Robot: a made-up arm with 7 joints.
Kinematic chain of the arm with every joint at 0, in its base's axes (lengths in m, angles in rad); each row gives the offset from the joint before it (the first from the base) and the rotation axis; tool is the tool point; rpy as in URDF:
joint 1: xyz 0 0 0.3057 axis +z
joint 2: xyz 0 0 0 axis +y
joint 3: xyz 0 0 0.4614 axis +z
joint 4: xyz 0.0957 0 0 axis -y
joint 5: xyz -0.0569 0 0.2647 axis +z
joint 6: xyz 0 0 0 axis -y
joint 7: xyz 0.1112 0 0 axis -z
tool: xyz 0 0 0 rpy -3.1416 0 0
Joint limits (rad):
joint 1: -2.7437..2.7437
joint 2: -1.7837..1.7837
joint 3: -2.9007..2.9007
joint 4: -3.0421..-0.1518
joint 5: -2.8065..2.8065
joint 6: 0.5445..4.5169
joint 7: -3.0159..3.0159
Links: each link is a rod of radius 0.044 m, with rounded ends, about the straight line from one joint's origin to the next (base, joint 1, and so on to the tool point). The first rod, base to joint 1, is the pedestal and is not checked.
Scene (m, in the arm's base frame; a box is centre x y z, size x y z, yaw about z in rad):
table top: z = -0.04
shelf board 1: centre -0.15 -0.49 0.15 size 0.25 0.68 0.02 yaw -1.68
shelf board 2: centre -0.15 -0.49 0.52 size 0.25 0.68 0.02 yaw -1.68
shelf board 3: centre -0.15 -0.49 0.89 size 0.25 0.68 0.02 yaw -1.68
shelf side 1: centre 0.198 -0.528 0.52 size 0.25 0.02 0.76 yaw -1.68
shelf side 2: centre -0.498 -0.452 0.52 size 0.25 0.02 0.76 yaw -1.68
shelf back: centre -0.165 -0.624 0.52 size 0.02 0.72 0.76 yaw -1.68
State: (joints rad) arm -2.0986 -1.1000 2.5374 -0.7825 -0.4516 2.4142 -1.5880
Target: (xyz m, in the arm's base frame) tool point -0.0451 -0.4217 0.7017
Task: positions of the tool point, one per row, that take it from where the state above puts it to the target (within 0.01 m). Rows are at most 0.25 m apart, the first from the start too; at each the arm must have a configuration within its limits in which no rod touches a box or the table.
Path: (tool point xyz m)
1: 0.6263 0.4903 0.4955
2: 0.6958 0.2848 0.5519
3: 0.6767 0.0606 0.6266
4: 0.5623 -0.1377 0.6975
5: 0.3749 -0.2689 0.7419
6: 0.1601 -0.3097 0.7444
7: -0.0278 -0.2639 0.7017
8: -0.0396 -0.3497 0.7022
9: -0.0451 -0.4217 0.7017

